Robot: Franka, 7 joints.
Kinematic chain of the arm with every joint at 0, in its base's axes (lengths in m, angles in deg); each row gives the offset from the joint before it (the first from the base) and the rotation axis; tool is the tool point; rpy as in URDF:
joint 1: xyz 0 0 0.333 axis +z
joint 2: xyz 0 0 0 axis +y
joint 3: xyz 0 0 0.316 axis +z
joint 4: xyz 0.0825 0 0 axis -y
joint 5: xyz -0.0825 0 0.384 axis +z
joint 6: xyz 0 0 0 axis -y
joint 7: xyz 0.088 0 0 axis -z
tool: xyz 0 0 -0.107 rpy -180 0 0
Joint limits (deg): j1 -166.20..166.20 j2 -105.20..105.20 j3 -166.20..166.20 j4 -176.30..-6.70 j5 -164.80..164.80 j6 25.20..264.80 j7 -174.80..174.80
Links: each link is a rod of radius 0.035 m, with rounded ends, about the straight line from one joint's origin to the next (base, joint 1, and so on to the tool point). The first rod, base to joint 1, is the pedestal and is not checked.
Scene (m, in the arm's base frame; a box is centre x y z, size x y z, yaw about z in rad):
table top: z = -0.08
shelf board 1: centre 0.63 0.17 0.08 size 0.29 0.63 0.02 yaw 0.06
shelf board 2: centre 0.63 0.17 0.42 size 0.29 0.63 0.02 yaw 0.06
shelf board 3: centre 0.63 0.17 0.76 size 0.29 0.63 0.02 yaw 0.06
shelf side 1: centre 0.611 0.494 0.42 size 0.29 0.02 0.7 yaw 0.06
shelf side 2: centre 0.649 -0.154 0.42 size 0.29 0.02 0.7 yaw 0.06
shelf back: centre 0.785 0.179 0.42 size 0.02 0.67 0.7 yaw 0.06
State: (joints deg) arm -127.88 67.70 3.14 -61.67 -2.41 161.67 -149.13
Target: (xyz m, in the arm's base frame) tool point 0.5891 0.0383 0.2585
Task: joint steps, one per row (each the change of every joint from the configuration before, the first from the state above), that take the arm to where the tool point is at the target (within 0.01 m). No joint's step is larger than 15 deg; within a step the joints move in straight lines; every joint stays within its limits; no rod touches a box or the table.
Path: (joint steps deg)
1: 3.03 -0.56 12.10 -13.51 0.07 -5.99 0.00
2: 3.04 -0.57 12.10 -13.51 0.07 -5.98 0.00
3: 3.03 -0.56 12.09 -13.51 0.08 -5.99 0.00
4: 3.04 -0.56 12.10 -13.51 0.07 -5.99 0.00
5: 3.03 -0.57 12.10 -13.50 0.07 -5.99 0.00
6: 3.03 -0.56 12.10 -13.51 0.07 -5.98 0.00
7: 3.04 -0.56 12.09 -13.51 0.07 -5.99 0.00
8: 13.26 -1.36 -4.76 11.80 -0.80 8.94 0.00
9: 13.26 -1.35 -4.76 11.80 -0.79 8.94 0.00
10: 13.26 -1.36 -4.76 11.80 -0.80 8.94 0.00

